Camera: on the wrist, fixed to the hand. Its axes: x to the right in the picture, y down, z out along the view.
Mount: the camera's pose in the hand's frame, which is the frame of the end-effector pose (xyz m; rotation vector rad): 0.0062 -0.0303 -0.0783 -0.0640 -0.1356 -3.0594
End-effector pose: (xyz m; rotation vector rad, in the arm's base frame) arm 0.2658 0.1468 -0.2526 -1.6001 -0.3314 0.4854
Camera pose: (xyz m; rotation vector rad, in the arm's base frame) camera 0.3123 0.0846 -0.2199 0.3157 -2.0609 -1.7170
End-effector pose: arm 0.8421 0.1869 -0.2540 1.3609 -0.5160 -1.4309
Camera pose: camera 0.9026 0.2188 -0.3031 -0.4688 -1.2846 1.3476
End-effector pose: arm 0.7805 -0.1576 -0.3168 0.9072 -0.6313 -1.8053
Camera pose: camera 0.8262 -0.1533 -0.3873 -0.5093 -0.7860 1.1917
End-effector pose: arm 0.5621 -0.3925 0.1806 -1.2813 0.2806 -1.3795
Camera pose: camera 0.4855 -0.4273 0.1783 0.4210 1.3032 1.3495
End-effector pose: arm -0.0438 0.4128 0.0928 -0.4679 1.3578 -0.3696
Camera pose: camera -0.1193 0.3755 0.0921 1.8988 0.6370 2.1094
